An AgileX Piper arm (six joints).
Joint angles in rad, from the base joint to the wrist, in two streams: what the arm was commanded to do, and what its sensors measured. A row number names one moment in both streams.
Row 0, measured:
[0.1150 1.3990 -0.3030 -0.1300 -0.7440 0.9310]
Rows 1 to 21, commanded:
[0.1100 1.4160 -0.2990 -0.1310 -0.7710 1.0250]
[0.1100 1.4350 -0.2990 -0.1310 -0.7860 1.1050]
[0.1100 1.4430 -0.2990 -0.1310 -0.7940 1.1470]
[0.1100 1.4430 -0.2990 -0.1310 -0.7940 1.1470]
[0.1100 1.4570 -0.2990 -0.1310 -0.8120 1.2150]
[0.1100 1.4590 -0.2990 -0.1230 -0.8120 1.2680]
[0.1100 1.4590 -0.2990 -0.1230 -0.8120 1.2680]
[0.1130 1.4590 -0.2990 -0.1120 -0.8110 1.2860]
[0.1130 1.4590 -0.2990 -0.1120 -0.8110 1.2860]
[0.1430 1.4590 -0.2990 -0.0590 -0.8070 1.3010]
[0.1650 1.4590 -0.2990 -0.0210 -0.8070 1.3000]
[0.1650 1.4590 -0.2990 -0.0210 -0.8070 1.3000]
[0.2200 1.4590 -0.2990 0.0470 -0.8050 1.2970]
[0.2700 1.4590 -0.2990 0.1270 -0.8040 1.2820]
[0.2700 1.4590 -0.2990 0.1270 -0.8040 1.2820]
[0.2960 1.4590 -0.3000 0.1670 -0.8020 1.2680]
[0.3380 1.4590 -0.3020 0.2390 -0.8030 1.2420]
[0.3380 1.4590 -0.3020 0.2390 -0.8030 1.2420]
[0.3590 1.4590 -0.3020 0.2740 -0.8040 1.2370]
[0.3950 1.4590 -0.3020 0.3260 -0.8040 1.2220]
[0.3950 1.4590 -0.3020 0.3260 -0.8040 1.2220]
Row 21, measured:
[0.3500 1.4590 -0.2990 0.2390 -0.7940 1.2580]
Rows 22 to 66, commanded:
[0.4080 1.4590 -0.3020 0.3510 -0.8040 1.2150]
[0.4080 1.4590 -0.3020 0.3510 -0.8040 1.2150]
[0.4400 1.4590 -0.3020 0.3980 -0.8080 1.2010]
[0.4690 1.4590 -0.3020 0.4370 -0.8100 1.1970]
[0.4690 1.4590 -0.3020 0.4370 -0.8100 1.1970]
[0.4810 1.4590 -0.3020 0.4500 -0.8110 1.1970]
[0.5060 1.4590 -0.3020 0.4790 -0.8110 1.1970]
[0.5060 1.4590 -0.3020 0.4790 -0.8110 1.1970]
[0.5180 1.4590 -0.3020 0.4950 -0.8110 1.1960]
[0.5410 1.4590 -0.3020 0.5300 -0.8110 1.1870]
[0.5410 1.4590 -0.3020 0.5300 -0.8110 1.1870]
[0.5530 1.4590 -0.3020 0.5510 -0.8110 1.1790]
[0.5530 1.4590 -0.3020 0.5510 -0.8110 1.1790]
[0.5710 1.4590 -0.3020 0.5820 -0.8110 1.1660]
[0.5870 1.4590 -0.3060 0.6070 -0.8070 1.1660]
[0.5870 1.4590 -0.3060 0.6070 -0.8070 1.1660]
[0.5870 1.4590 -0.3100 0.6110 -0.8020 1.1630]
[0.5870 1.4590 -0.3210 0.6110 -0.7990 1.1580]
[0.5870 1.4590 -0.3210 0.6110 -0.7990 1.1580]
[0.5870 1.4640 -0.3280 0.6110 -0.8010 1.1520]
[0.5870 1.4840 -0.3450 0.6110 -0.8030 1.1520]
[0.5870 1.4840 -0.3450 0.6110 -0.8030 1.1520]
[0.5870 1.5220 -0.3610 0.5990 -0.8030 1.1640]
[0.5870 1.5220 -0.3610 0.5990 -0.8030 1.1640]
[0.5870 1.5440 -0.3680 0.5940 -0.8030 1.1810]
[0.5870 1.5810 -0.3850 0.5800 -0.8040 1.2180]
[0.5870 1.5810 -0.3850 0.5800 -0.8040 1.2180]
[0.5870 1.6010 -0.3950 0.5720 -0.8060 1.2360]
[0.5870 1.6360 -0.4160 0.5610 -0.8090 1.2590]
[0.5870 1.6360 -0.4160 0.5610 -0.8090 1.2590]
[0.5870 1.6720 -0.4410 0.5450 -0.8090 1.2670]
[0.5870 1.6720 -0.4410 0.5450 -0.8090 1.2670]
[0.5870 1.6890 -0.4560 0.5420 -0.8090 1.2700]
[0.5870 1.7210 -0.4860 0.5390 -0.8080 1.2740]
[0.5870 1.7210 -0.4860 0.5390 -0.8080 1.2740]
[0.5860 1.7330 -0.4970 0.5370 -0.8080 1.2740]
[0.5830 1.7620 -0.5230 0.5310 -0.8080 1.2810]
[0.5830 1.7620 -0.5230 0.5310 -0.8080 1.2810]
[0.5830 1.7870 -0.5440 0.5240 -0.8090 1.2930]
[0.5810 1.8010 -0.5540 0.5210 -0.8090 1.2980]
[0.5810 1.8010 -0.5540 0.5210 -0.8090 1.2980]
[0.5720 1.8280 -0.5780 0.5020 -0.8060 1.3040]
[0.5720 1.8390 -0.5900 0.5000 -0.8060 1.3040]
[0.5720 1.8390 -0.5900 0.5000 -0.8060 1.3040]
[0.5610 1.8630 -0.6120 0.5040 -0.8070 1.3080]
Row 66, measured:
[0.5760 1.8370 -0.5830 0.5200 -0.8020 1.3020]
